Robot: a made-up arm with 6 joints.
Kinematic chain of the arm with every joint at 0, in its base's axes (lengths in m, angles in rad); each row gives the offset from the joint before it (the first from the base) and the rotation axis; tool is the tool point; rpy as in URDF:
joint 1: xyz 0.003 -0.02 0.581 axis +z
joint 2: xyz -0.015 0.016 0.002 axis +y
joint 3: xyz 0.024 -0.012 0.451 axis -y
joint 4: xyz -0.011 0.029 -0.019 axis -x
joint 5: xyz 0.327 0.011 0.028 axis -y
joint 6: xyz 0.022 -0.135 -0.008 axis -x
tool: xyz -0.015 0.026 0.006 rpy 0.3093 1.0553 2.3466
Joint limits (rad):
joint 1: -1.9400..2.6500
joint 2: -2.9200..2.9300
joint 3: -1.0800..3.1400
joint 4: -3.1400..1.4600
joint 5: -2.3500..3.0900
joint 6: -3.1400..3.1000
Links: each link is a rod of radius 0.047 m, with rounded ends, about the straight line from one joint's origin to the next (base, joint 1, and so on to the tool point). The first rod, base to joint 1, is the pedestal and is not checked.
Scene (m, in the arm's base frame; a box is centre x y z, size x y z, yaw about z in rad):
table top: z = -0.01
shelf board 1: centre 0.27 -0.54 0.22 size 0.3 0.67 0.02 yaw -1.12
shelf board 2: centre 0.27 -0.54 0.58 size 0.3 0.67 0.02 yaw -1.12
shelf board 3: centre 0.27 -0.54 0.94 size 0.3 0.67 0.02 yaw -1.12
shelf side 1: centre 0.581 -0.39 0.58 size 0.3 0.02 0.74 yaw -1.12
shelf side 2: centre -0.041 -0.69 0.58 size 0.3 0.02 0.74 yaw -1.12
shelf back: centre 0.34 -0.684 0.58 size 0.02 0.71 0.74 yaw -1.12
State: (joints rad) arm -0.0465 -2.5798 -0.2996 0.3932 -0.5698 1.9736
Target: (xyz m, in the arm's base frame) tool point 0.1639 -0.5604 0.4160
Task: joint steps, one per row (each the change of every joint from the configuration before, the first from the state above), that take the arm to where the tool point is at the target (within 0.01 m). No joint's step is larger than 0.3 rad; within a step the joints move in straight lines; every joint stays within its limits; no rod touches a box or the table.
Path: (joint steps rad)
1: 0.2503 -0.0470 -0.0683 -0.0491 0.0021 0.0053
2: 0.2503 -0.0471 -0.0683 -0.0491 0.0020 0.0052
3: 0.2503 -0.0470 -0.0683 -0.0492 0.0021 0.0053
4: 0.2503 -0.0471 -0.0683 -0.0491 0.0021 0.0052
5: 0.2503 -0.0470 -0.0683 -0.0491 0.0020 0.0053
6: 0.2503 -0.0471 -0.0683 -0.0491 0.0021 0.0053
7: 0.0809 0.1240 0.2219 0.0884 0.0056 0.0191
8: 0.0809 0.1239 0.2220 0.0885 0.0055 0.0192
9: 0.0809 0.1239 0.2219 0.0884 0.0056 0.0191

